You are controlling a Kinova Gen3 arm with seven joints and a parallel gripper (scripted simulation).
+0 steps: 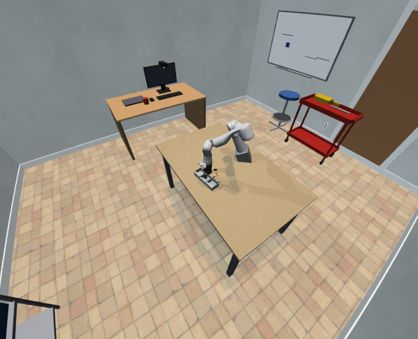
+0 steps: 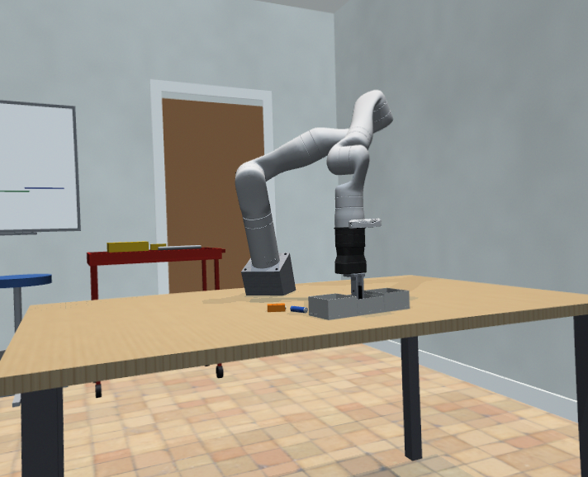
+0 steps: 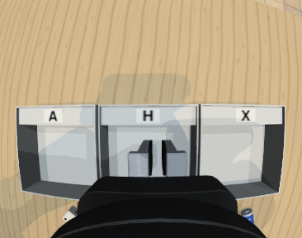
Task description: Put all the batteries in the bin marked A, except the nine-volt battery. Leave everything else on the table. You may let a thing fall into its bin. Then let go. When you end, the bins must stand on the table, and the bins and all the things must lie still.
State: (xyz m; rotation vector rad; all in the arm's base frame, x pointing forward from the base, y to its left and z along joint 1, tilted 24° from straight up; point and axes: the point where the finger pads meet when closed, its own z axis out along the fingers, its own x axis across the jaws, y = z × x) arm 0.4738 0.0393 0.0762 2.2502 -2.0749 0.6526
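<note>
Right now my hand is 10 mm to the right of the bin row and 30 mm above it. Also, from my hand: white die: 80 mm behind, 90 mm to the left, 40 mm below; black bolt: 70 mm behind, 20 mm to the left, 40 mm below; orange cylindrical battery: 130 mm behind, 10 mm to the left, 40 mm below.
</note>
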